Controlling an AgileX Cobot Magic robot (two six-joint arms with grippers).
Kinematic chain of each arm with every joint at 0, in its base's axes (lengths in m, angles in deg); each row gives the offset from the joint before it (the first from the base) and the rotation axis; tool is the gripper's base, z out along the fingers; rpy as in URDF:
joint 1: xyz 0 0 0.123 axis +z
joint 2: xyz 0 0 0 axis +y
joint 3: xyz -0.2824 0 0.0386 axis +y
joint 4: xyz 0.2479 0 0.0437 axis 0.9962 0 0.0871
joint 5: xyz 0 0 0 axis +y
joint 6: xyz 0.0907 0 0.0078 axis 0.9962 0 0.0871
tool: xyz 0 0 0 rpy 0 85 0
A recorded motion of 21 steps. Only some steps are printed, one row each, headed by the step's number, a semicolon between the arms.
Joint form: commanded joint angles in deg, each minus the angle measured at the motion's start. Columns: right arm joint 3, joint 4, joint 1, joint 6, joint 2, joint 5; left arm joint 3, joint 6, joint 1, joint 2, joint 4, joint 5.
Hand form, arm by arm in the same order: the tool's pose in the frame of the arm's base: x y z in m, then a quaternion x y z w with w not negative. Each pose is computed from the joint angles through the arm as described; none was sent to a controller.
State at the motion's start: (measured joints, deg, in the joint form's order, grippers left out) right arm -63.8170 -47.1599 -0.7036 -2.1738 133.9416 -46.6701; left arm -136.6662 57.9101 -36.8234 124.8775 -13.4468 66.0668
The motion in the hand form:
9: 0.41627 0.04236 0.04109 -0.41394 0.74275 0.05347 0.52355; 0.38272 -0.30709 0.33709 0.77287 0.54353 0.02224 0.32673
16: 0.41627 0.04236 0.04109 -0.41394 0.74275 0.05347 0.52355; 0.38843 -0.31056 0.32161 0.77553 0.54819 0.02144 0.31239
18: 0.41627 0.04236 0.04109 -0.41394 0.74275 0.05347 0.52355; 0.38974 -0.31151 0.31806 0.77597 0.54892 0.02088 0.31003
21: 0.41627 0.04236 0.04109 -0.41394 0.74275 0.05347 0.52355; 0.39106 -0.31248 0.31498 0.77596 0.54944 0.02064 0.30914
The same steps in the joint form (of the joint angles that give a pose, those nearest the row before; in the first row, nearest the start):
9: -0.10 -0.81 0.01 -0.58 -0.05 2.05; 2.17 15.55 -0.35 1.11 4.17 0.29
16: -0.10 -0.81 0.01 -0.58 -0.05 2.05; 2.17 15.38 -0.35 2.91 4.63 0.17
18: -0.10 -0.81 0.01 -0.58 -0.05 2.05; 2.17 15.38 -0.35 3.33 4.65 0.04
21: -0.10 -0.81 0.01 -0.58 -0.05 2.05; 2.17 15.38 -0.35 3.71 4.65 -0.23

